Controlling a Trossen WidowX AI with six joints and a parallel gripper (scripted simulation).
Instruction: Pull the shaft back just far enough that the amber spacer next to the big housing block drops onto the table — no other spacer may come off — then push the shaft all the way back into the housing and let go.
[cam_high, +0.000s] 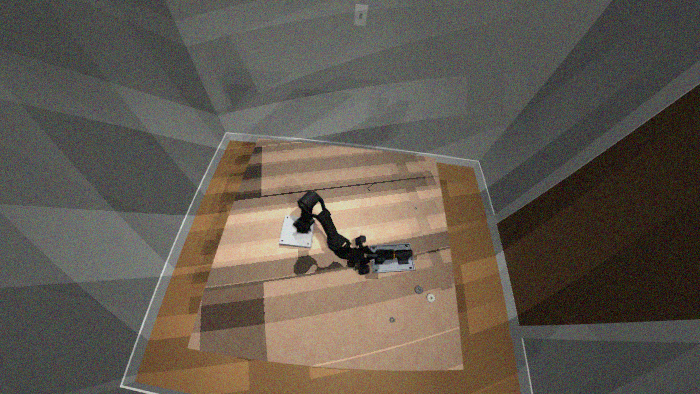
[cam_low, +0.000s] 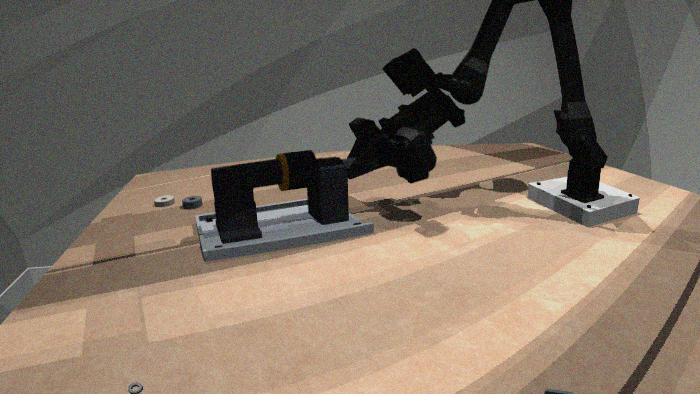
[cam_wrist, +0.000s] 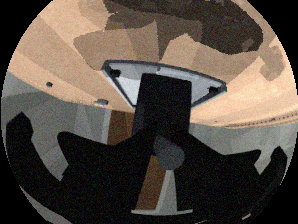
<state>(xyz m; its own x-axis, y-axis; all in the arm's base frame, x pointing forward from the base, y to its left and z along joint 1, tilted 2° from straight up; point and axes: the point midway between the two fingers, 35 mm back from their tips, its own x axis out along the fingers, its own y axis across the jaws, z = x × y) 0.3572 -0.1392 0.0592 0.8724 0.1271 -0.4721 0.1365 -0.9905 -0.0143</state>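
My gripper tip is now 7 cm short of the dark spacer, 1 cm to the right of it and 2 cm below it. The rest, counted from my gripper tip: amber spacer (9 cm ahead, 1 cm to the left, 2 cm above); white ring (31 cm ahead, 19 cm to the right, 6 cm below).
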